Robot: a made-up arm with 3 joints. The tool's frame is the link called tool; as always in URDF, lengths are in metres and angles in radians.
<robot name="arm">
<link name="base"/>
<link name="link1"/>
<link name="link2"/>
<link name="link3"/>
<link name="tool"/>
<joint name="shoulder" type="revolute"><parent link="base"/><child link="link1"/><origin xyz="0 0 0.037"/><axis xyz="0 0 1"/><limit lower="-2.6" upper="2.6"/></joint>
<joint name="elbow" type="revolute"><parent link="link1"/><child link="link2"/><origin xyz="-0.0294 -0.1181 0.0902"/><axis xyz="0 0 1"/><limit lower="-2.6" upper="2.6"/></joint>
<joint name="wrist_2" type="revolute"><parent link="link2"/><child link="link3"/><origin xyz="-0.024 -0.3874 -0.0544"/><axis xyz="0 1 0"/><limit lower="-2.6" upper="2.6"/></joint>
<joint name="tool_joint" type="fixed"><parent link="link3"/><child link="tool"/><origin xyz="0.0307 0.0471 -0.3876"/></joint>
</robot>
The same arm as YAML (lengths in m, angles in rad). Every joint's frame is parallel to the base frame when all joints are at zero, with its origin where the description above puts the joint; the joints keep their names.
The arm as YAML. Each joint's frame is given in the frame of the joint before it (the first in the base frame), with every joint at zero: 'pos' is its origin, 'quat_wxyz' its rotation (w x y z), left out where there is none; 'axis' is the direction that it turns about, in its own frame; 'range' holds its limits. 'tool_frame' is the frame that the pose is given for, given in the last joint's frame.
length_unit: m
angle_unit: rad
joints:
  - joint: shoulder
    pos: [0.0, 0.0, 0.037]
    axis: "+z"
    range: [-2.6, 2.6]
  - joint: elbow
    pos: [-0.0294, -0.1181, 0.0902]
    axis: "+z"
    range: [-2.6, 2.6]
  - joint: wrist_2
    pos: [-0.024, -0.3874, -0.0544]
    axis: "+y"
    range: [-2.6, 2.6]
tool_frame:
  pos: [0.0307, 0.0471, -0.3876]

